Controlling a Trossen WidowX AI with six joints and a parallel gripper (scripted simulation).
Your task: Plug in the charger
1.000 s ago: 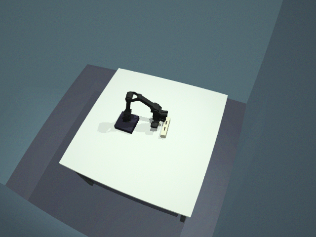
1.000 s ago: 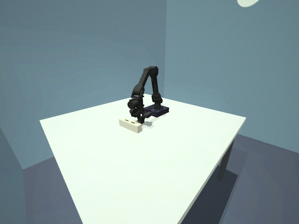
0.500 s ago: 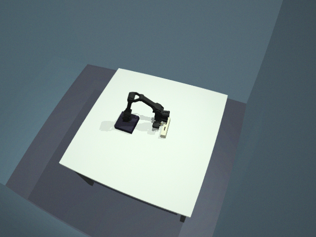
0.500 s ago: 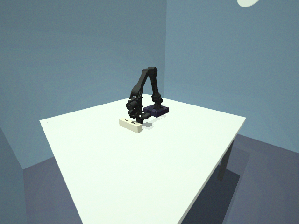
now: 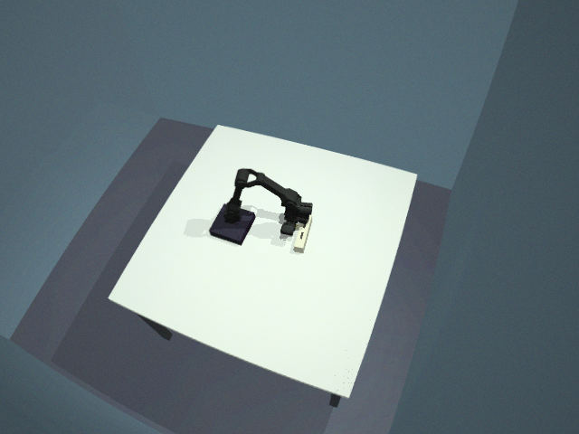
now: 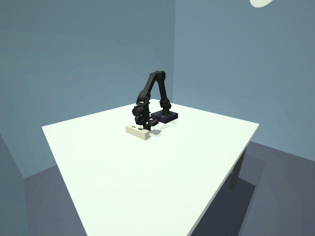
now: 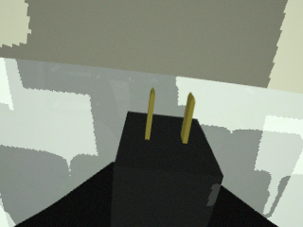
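Now: gripper tip 20 mm short of the two-prong charger and 10 mm below it.
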